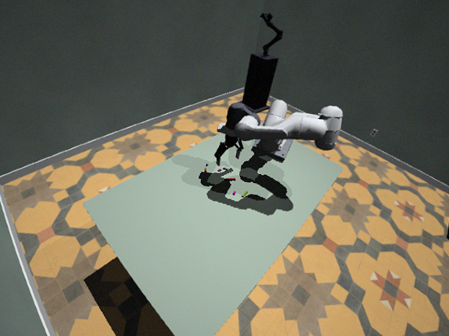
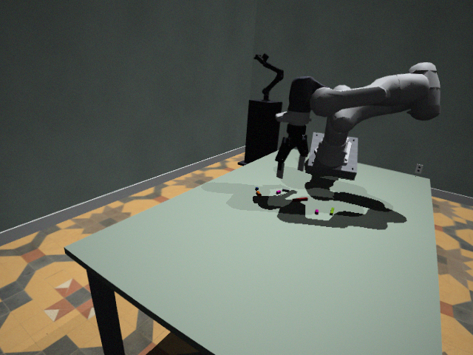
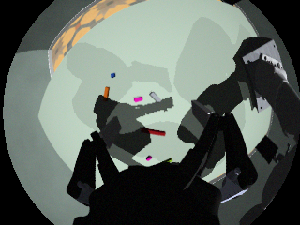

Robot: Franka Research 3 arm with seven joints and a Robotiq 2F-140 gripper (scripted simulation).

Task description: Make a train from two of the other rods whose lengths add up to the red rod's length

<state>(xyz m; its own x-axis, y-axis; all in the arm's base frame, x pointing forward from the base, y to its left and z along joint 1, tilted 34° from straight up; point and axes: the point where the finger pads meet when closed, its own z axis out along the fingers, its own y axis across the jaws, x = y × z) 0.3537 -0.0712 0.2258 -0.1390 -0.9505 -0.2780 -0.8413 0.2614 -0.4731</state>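
My gripper is now 1 cm past the grey rod, 2 cm to the left of it and 9 cm above it. Also, from my hand: red rod 3 cm ahead, 8 cm to the left, 9 cm below; blue rod 7 cm ahead, 11 cm to the right, 9 cm below; orange rod 11 cm ahead, 8 cm to the right, 9 cm below.
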